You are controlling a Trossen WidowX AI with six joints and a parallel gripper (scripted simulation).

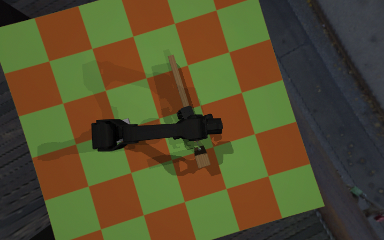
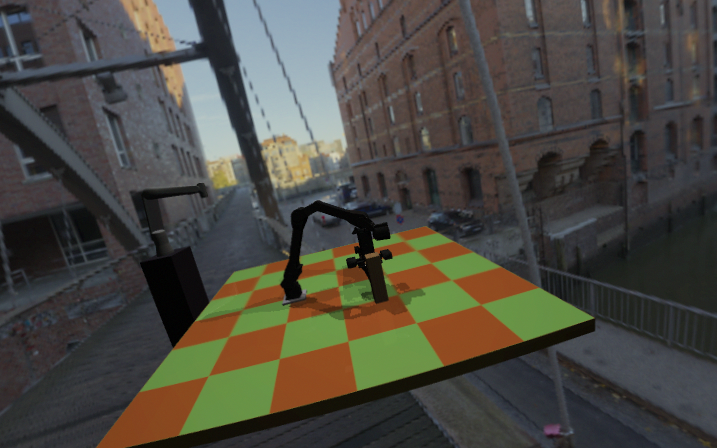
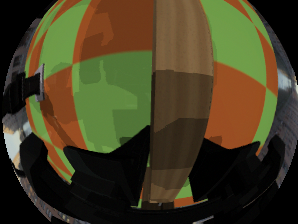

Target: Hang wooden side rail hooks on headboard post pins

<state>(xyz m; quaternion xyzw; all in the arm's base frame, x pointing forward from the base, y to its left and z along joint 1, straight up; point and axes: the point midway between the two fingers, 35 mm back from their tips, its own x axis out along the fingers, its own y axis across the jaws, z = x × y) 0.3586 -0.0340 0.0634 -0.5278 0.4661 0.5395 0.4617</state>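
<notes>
Right now my gripper tip is 13 cm to the left of the headboard post, 4 cm below it and 2 cm short of it.
</notes>
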